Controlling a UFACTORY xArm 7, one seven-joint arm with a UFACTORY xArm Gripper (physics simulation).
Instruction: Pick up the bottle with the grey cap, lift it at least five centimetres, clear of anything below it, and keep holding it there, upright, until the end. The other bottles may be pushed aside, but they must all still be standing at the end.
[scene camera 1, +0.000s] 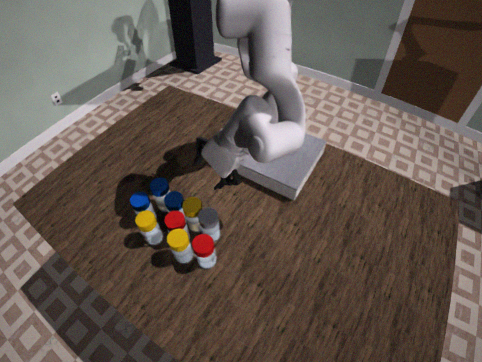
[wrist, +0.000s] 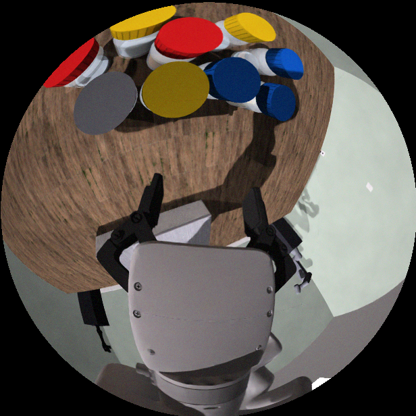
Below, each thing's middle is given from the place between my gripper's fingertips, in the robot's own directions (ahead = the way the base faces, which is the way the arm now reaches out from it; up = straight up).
Right now my hand is 10 cm short of the grey-capped bottle (wrist: 104, 102), 8 cm to the right of it and 7 cm above it.
